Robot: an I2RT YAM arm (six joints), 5 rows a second.
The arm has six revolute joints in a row. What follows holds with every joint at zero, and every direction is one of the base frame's.
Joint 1 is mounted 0.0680 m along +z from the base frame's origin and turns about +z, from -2.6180 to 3.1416 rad.
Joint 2 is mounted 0.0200 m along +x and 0.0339 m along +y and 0.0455 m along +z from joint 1 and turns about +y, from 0.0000 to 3.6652 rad.
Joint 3 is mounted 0.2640 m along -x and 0.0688 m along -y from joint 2 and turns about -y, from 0.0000 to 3.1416 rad.
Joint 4 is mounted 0.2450 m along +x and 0.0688 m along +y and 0.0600 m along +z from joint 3 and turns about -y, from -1.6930 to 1.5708 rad.
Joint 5 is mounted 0.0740 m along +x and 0.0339 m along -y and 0.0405 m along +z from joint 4 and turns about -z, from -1.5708 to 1.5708 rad.
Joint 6 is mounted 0.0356 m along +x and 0.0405 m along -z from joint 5 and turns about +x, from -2.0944 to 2.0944 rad.
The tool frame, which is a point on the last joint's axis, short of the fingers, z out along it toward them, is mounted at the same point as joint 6; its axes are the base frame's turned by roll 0.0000, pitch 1.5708 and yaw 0.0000 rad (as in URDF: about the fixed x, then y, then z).
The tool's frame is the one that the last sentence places.
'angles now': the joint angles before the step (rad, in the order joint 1, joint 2, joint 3, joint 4, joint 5, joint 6). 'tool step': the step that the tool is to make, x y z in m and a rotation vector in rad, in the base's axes. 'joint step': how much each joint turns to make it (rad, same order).
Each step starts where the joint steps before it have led.
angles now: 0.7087 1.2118 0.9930 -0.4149 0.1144 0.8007
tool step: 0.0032 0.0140 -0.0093 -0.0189 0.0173 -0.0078
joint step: 0.0351 0.0544 0.0085 0.0173 0.0358 0.0240
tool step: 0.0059 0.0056 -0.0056 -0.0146 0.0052 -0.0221
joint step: 0.0034 0.0377 0.0092 0.0131 0.0245 0.0103
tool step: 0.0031 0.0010 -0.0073 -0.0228 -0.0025 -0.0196
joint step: -0.0017 0.0177 -0.0121 0.0167 0.0256 -0.0030
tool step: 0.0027 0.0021 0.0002 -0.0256 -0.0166 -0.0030
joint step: 0.0017 0.0142 0.0113 0.0021 0.0228 -0.0206
